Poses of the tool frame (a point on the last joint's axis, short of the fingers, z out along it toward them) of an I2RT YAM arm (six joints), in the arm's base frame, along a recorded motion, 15 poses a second.
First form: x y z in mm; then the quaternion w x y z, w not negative.
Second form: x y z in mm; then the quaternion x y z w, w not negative. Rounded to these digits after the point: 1 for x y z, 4 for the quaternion.
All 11 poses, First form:
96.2 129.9 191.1 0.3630 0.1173 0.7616 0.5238
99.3 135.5 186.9 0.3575 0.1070 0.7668 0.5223
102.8 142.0 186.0 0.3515 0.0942 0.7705 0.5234
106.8 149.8 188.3 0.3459 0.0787 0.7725 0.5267
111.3 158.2 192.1 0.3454 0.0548 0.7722 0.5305
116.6 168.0 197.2 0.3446 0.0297 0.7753 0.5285
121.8 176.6 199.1 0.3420 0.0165 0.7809 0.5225
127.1 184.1 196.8 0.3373 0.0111 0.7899 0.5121
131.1 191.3 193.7 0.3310 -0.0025 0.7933 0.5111
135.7 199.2 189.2 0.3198 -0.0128 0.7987 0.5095
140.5 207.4 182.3 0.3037 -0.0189 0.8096 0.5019
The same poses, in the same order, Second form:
96.2 129.9 191.1 0.1173 0.7616 0.5238 0.3630
99.3 135.5 186.9 0.1070 0.7668 0.5223 0.3575
102.8 142.0 186.0 0.0942 0.7705 0.5234 0.3515
106.8 149.8 188.3 0.0787 0.7725 0.5267 0.3459
111.3 158.2 192.1 0.0548 0.7722 0.5305 0.3454
116.6 168.0 197.2 0.0297 0.7753 0.5285 0.3446
121.8 176.6 199.1 0.0165 0.7809 0.5225 0.3420
127.1 184.1 196.8 0.0111 0.7899 0.5121 0.3373
131.1 191.3 193.7 -0.0025 0.7933 0.5111 0.3310
135.7 199.2 189.2 -0.0128 0.7987 0.5095 0.3198
140.5 207.4 182.3 -0.0189 0.8096 0.5019 0.3037

